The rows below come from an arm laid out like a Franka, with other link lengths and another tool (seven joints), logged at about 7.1 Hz.
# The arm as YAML. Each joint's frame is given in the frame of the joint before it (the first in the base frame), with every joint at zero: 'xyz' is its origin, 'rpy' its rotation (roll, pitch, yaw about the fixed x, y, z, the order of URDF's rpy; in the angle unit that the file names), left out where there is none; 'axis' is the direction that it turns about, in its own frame. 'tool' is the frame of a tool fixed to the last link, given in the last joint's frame.
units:
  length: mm
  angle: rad
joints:
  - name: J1
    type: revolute
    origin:
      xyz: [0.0, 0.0, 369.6]
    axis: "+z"
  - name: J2
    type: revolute
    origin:
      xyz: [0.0, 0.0, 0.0]
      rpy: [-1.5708, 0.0, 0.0]
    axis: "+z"
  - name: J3
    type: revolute
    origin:
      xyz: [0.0, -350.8, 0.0]
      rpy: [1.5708, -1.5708, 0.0]
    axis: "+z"
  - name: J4
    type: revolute
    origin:
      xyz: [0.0, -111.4, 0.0]
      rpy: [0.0, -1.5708, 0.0]
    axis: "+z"
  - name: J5
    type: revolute
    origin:
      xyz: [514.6, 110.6, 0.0]
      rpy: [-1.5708, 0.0, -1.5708]
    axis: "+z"
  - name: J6
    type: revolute
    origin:
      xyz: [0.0, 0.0, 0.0]
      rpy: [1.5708, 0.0, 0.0]
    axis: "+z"
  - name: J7
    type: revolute
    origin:
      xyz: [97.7, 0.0, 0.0]
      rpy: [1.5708, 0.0, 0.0]
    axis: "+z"
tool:
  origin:
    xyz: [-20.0, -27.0, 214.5]
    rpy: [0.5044, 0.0, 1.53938]
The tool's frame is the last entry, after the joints.
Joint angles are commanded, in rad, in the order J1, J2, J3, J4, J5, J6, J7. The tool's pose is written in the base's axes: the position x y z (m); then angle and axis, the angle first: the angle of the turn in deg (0 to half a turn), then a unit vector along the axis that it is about. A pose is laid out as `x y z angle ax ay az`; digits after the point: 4 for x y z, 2 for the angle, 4 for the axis.
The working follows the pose.
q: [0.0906 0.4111 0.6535 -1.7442 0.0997 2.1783 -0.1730]
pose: 0.5931 0.5680 0.3189 139.05 -0.9185 0.3945 0.0275
Where each joint sits with the arm in this pose, in the base's axes (m; each line is computed from the numbers above, not from the rounded line before):
J1: 0.0000 0.0000 0.3696
J2: 0.0000 0.0000 0.3696
J3: 0.1396 0.0127 0.6912
J4: 0.2142 0.0875 0.6558
J5: 0.5745 0.4413 0.5074
J6: 0.5745 0.4413 0.5074
J7: 0.6536 0.4981 0.5154
the tool: 0.5931 0.5680 0.3189

